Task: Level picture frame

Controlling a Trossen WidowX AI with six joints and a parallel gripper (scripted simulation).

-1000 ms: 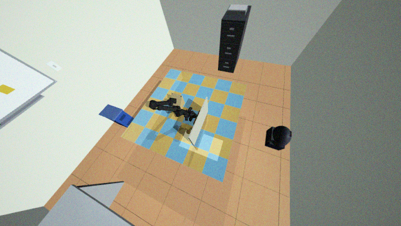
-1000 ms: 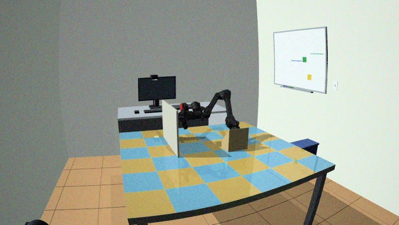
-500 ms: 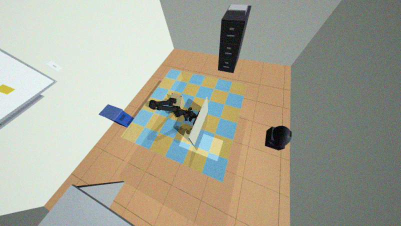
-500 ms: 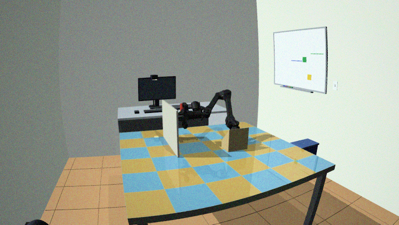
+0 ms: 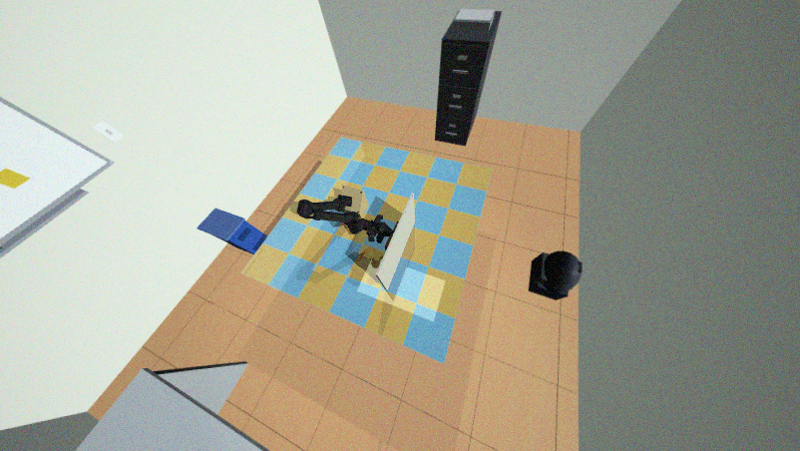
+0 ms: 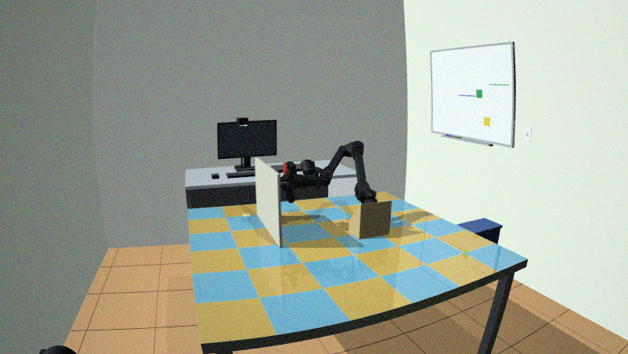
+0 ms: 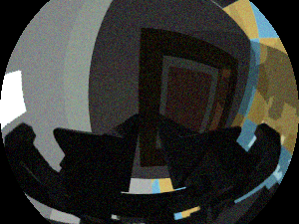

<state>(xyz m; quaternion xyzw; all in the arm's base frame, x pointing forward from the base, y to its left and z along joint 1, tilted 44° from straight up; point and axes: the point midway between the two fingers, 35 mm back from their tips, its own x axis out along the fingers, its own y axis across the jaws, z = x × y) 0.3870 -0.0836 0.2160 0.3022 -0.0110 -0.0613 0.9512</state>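
My gripper tip is 5 cm above the picture frame, 1 cm to the left of it and 1 cm short of it. The rest, counted from my gripper tip: wall panel 7 cm below, 2 cm to the right, 2 cm ahead.
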